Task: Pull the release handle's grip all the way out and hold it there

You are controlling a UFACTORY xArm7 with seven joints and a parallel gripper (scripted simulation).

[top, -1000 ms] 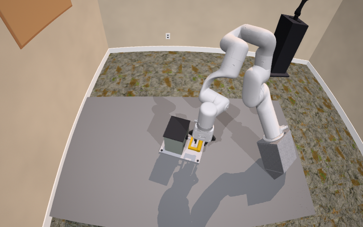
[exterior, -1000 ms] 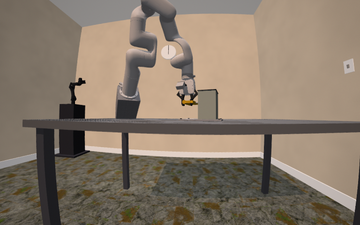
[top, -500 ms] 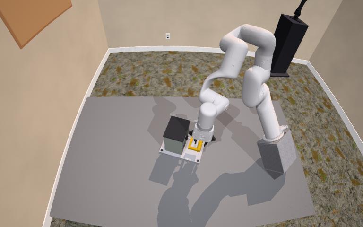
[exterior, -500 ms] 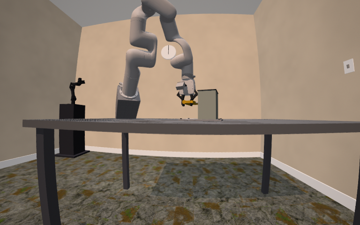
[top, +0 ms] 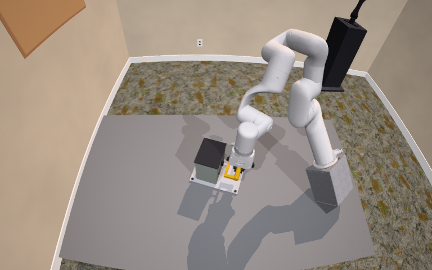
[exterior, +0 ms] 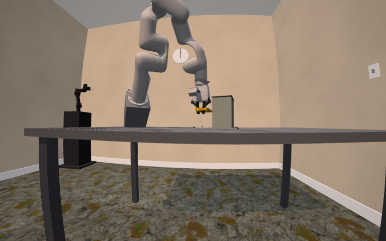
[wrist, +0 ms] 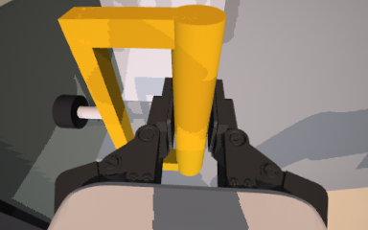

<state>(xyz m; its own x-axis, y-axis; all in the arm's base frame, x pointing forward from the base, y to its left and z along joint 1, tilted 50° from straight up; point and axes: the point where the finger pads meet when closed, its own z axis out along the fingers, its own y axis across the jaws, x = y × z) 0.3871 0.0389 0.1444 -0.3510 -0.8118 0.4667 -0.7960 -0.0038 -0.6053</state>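
Right now the base plate is 10 cm below my hand, 9 cm ahead of it and 4 cm to the right of it.
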